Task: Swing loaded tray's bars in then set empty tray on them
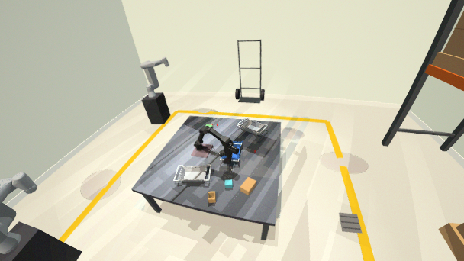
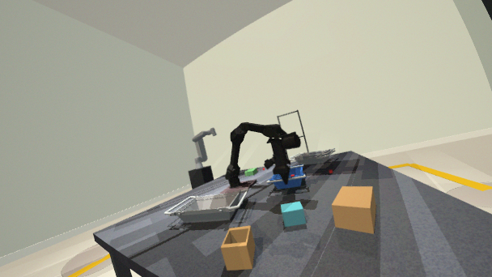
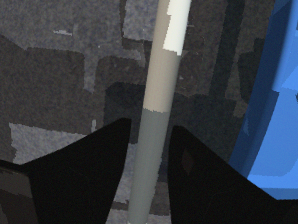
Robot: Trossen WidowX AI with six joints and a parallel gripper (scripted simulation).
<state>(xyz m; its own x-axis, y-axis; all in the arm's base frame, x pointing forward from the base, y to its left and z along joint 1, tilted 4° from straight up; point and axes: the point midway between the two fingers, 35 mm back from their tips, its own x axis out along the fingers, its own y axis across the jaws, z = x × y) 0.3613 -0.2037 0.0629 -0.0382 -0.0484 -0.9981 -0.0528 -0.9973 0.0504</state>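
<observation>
My gripper tip is 31 cm past the grey tray and 17 cm to the left of it. From my gripper tip the other things lie so: red block: 24 cm ahead, 19 cm to the left, 3 cm below; then orange box: 19 cm ahead, 26 cm to the right, 1 cm below; then teal cube: 2 cm ahead, 24 cm to the right, 2 cm below.
</observation>
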